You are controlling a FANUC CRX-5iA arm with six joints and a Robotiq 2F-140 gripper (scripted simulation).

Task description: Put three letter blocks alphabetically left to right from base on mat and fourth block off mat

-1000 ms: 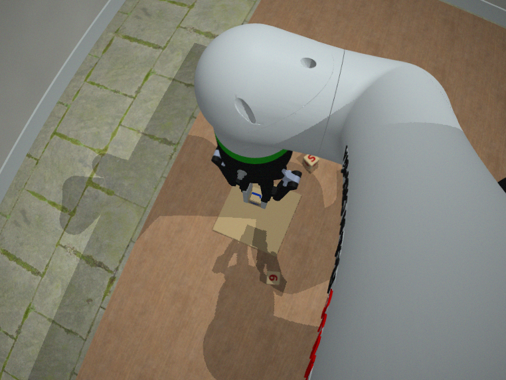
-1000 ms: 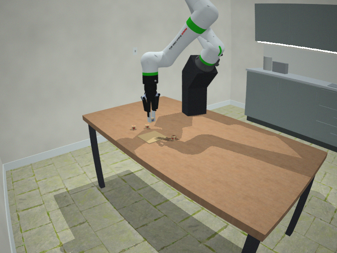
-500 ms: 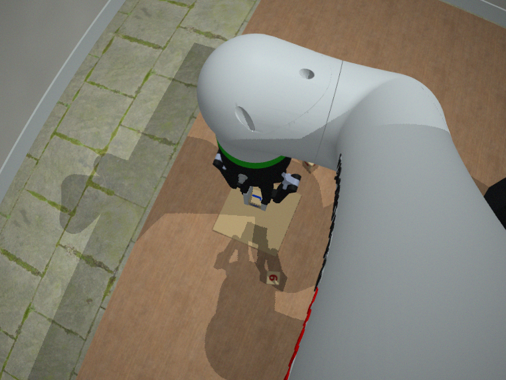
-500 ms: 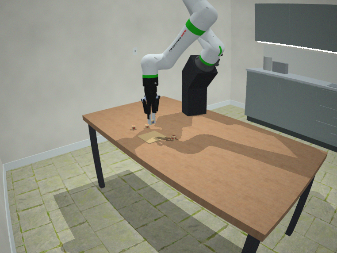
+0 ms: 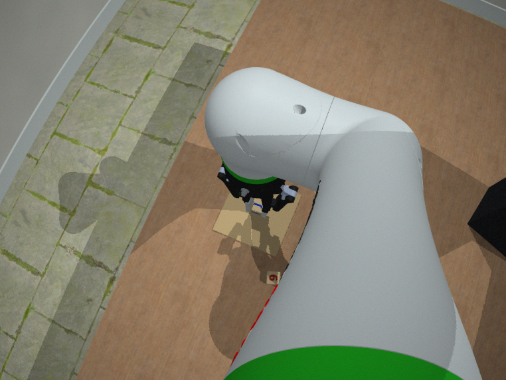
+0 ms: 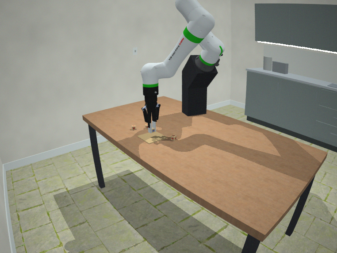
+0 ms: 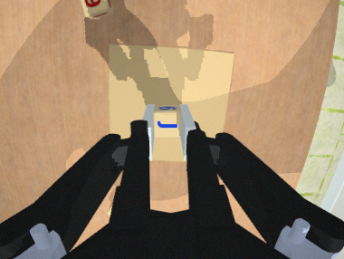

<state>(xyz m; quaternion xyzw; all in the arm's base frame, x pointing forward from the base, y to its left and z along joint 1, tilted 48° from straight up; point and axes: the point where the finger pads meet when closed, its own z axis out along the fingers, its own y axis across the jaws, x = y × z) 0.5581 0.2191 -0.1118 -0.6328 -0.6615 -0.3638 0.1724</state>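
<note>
Right now my hand is 70 mm above the tan mat. Round my hand: red s block: 150 mm to the right, 60 mm below, 50 mm behind; blue j block: 20 mm below; red 9 block: 110 mm to the left, 90 mm behind, 60 mm below.
</note>
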